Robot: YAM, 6 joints.
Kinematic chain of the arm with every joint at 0, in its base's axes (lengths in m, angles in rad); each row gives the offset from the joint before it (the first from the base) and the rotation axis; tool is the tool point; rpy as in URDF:
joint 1: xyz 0 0 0.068 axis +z
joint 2: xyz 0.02 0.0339 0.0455 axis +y
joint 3: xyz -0.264 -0.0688 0 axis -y
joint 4: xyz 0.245 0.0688 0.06 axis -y
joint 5: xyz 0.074 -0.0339 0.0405 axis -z
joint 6: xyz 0.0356 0 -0.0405 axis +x
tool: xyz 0 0 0 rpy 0 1.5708 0
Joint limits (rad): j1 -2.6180..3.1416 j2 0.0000..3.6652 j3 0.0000..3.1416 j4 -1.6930..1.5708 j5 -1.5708..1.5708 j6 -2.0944..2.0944
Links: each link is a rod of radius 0.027 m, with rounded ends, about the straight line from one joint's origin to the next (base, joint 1, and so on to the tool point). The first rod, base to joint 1, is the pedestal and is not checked.
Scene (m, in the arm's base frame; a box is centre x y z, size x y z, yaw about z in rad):
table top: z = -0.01
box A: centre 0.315 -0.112 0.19 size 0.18 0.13 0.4 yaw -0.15
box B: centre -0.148 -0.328 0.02 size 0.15 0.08 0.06 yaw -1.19
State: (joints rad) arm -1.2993 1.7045 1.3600 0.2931 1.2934 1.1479
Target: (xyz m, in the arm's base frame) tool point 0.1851 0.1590 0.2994
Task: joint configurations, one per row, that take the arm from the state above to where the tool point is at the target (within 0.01 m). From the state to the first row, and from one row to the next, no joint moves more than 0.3 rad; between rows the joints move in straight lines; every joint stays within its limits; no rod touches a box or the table.
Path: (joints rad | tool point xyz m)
1: -1.0609 1.4519 1.2712 0.2441 1.1416 1.2932 | 0.1324 -0.3031 0.3963
2: -0.8225 1.1994 1.1824 0.1951 0.9897 1.4386 | 0.1566 -0.2124 0.4319
3: -0.5841 0.9468 1.0936 0.1461 0.8379 1.5839 | 0.1464 -0.1285 0.4512
4: -0.3458 0.6942 1.0049 0.0971 0.6861 1.7293 | 0.1102 -0.0637 0.4547
5: -0.1074 0.4417 0.9161 0.0481 0.5342 1.8746 | 0.0602 -0.0247 0.4439
6: 0.1326 0.6193 0.8807 0.0663 0.7391 1.6929 | 0.1233 -0.0077 0.4203
7: 0.3726 0.7969 0.8453 0.0845 0.9439 1.5112 | 0.1701 0.0355 0.3867
8: 0.6126 0.9745 0.8099 0.1026 1.1488 1.3296 | 0.1919 0.0951 0.3455
9: 0.8526 1.1521 0.7745 0.1208 1.3536 1.1479 | 0.1851 0.1590 0.2994

